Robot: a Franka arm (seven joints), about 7 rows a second.
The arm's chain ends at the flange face. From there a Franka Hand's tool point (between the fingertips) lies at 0.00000 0.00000 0.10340 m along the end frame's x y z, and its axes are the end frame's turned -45 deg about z.
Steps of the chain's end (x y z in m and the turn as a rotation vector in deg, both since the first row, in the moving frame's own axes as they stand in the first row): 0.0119, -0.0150, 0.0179, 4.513, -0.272, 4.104; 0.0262, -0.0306, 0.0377, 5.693, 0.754, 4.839; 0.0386, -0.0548, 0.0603, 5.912, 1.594, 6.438; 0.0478, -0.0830, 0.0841, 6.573, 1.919, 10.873; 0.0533, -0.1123, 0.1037, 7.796, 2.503, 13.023; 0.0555, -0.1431, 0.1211, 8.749, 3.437, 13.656; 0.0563, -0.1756, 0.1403, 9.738, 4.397, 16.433; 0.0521, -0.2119, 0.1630, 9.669, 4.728, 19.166
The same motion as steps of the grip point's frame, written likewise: 0.0246, -0.0081, 0.0176, 3.384, 2.999, 4.104; 0.0486, -0.0090, 0.0372, 3.492, 4.559, 4.839; 0.0759, -0.0164, 0.0597, 3.053, 5.308, 6.438; 0.1038, -0.0298, 0.0834, 3.291, 6.005, 10.873; 0.1308, -0.0469, 0.1027, 3.743, 7.282, 13.023; 0.1566, -0.0668, 0.1197, 3.756, 8.617, 13.656; 0.1826, -0.0885, 0.1385, 3.777, 9.995, 16.433; 0.2056, -0.1161, 0.1612, 3.494, 10.180, 19.166
